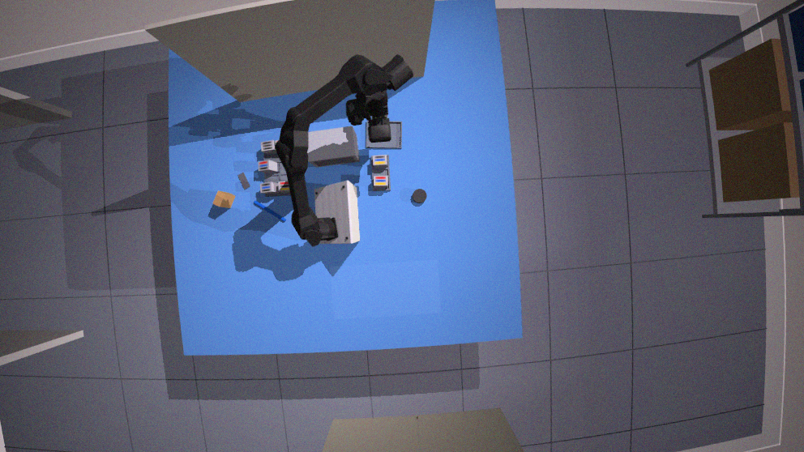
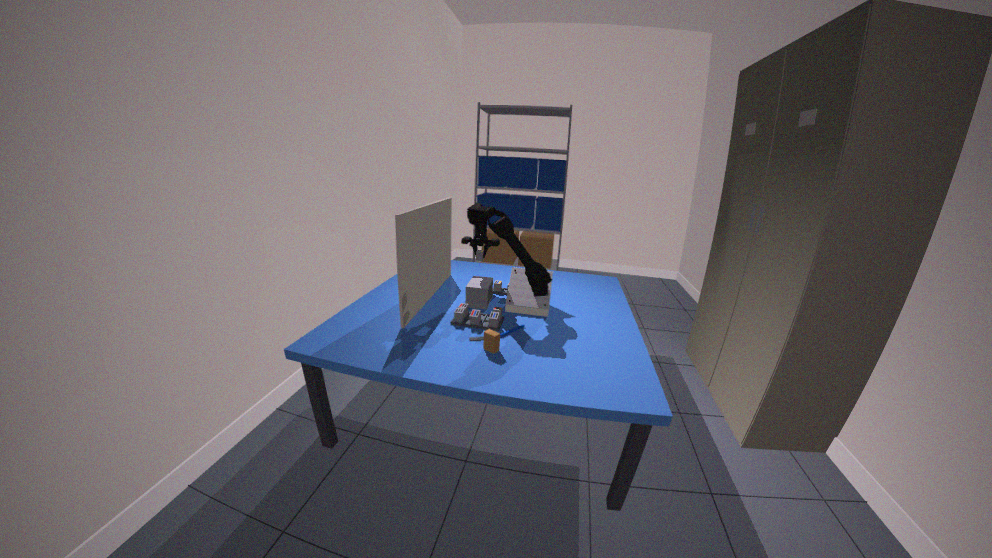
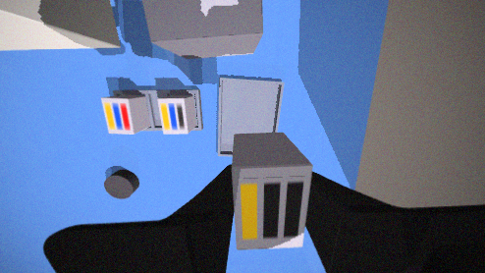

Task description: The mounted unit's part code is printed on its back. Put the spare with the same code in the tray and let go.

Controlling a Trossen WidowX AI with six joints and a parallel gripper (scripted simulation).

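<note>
Right now my gripper tip is 16 cm above the shallow grey tray. From my gripper tip the other things lie so: dark cylinder (24 cm behind, 16 cm below, 8 cm to the right); mounted unit (19 cm to the left, 12 cm below, 2 cm behind); upright panel (23 cm ahead, 15 cm to the left, 6 cm above).
</note>
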